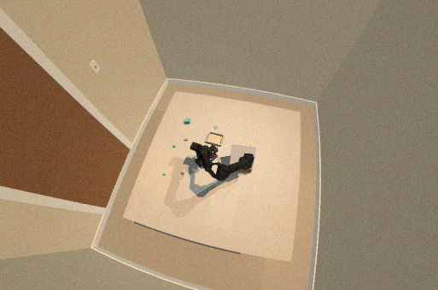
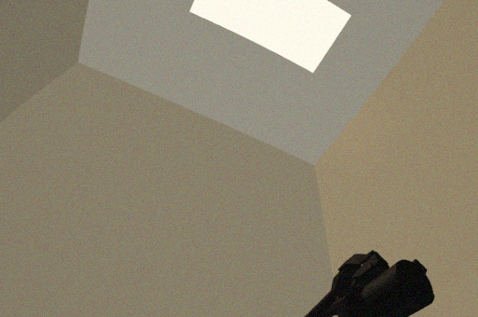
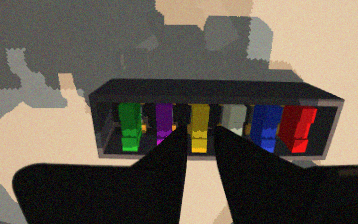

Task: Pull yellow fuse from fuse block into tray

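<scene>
The tan tray lies 21 cm to the right of my gripper tip, 4 cm below it and 3 cm behind it.
</scene>
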